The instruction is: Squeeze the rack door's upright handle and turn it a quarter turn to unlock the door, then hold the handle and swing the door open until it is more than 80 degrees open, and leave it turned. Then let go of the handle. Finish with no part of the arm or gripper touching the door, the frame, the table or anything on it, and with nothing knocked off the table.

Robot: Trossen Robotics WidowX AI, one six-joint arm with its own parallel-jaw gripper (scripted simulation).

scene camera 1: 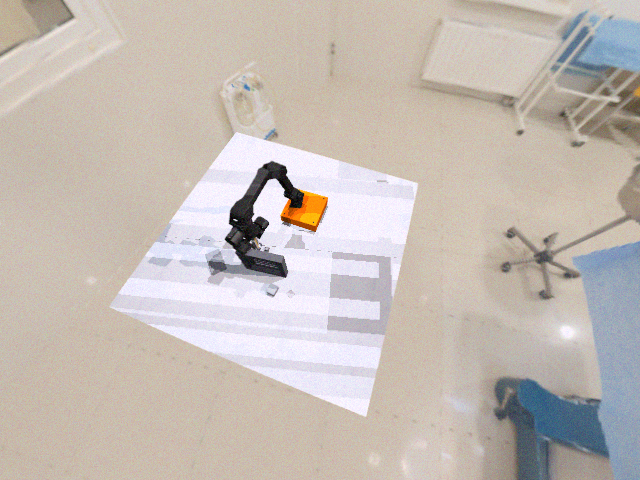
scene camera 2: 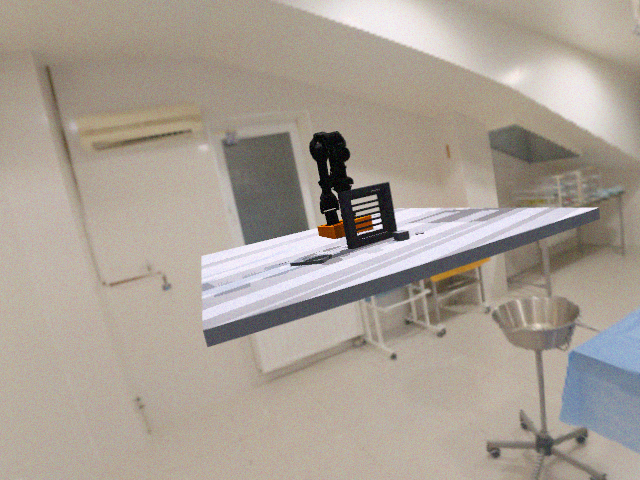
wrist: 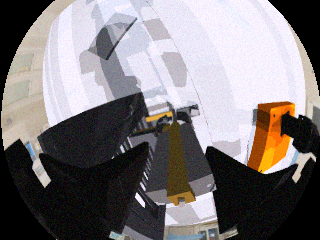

I see my gripper (wrist: 178, 149) and a flat dark plate (wrist: 109, 36).
